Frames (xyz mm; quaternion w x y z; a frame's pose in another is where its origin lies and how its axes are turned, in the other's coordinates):
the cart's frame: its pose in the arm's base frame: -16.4 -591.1 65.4 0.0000 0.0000 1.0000 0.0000
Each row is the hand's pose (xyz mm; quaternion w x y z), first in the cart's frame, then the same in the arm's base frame.
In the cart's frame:
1: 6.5 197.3 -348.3 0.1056 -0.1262 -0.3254 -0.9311
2: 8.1 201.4 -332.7 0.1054 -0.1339 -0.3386 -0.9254
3: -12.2 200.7 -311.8 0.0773 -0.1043 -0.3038 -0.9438
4: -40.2 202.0 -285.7 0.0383 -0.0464 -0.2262 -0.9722
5: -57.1 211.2 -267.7 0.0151 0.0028 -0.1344 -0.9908
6: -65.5 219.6 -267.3 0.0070 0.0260 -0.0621 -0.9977
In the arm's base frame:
1: -22.9 -393.8 413.7 0.3254 -0.9311 0.1056 0.1262
2: -24.5 -389.7 398.1 0.3386 -0.9254 0.1054 0.1339
3: -4.2 -390.4 377.2 0.3038 -0.9438 0.0773 0.1043
4: 23.8 -389.1 351.1 0.2262 -0.9722 0.0383 0.0464
5: 40.7 -379.9 333.1 0.1344 -0.9908 0.0151 -0.0028
6: 49.1 -371.5 332.7 0.0621 -0.9977 0.0070 -0.0260

